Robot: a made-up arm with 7 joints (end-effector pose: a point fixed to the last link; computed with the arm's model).
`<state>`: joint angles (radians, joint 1 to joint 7).
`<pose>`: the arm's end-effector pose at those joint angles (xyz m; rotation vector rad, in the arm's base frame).
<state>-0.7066 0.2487 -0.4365 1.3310 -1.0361 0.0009 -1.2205</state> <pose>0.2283 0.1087 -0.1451 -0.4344 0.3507 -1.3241</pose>
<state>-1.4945 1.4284 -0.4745 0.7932 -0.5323 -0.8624 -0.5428</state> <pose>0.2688 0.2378 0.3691 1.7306 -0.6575 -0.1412</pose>
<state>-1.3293 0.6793 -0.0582 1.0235 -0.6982 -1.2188 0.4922</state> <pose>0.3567 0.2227 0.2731 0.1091 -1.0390 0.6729</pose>
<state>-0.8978 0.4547 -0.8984 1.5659 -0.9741 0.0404 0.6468</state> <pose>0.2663 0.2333 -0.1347 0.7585 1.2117 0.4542</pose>
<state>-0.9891 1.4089 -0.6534 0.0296 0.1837 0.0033 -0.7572</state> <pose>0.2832 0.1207 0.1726 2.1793 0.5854 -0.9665</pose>
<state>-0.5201 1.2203 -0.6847 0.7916 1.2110 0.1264 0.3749</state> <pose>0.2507 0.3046 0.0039 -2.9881 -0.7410 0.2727</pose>
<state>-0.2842 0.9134 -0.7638 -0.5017 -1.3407 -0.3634 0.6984</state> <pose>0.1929 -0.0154 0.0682 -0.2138 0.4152 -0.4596</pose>
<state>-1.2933 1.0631 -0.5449 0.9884 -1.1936 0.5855 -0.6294</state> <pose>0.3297 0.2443 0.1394 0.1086 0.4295 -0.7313</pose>
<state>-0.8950 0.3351 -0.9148 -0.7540 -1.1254 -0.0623 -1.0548</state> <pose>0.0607 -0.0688 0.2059 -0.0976 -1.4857 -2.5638</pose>
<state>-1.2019 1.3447 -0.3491 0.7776 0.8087 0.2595 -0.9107</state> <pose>0.2780 0.2925 0.2564 1.6916 1.5205 -0.1085</pose>
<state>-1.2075 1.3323 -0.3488 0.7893 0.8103 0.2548 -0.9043</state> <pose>0.2803 0.2927 0.2544 1.6914 1.5127 -0.1157</pose>
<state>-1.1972 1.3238 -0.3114 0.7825 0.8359 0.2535 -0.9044</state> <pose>0.2794 0.2922 0.2570 1.6921 1.5042 -0.1018</pose>
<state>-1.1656 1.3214 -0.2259 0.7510 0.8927 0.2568 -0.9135</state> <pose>0.2736 0.2915 0.2659 1.6917 1.4977 -0.0571</pose>
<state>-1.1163 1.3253 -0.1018 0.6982 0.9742 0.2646 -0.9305</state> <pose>0.2622 0.2910 0.2806 1.6855 1.4965 0.0207</pose>
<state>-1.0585 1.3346 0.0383 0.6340 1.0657 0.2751 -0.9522</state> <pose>0.2459 0.2907 0.2983 1.6707 1.5029 0.1233</pose>
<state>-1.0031 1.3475 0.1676 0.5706 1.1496 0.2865 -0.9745</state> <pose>0.2279 0.2899 0.3156 1.6490 1.5147 0.2319</pose>
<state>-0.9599 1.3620 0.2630 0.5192 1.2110 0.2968 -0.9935</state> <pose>0.2125 0.2880 0.3291 1.6286 1.5268 0.3231</pose>
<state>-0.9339 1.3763 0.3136 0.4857 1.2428 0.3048 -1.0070</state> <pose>0.2028 0.2854 0.3376 1.6177 1.5353 0.3807</pose>
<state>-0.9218 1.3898 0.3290 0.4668 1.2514 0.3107 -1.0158</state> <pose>0.1982 0.2826 0.3421 1.6170 1.5401 0.4086</pose>
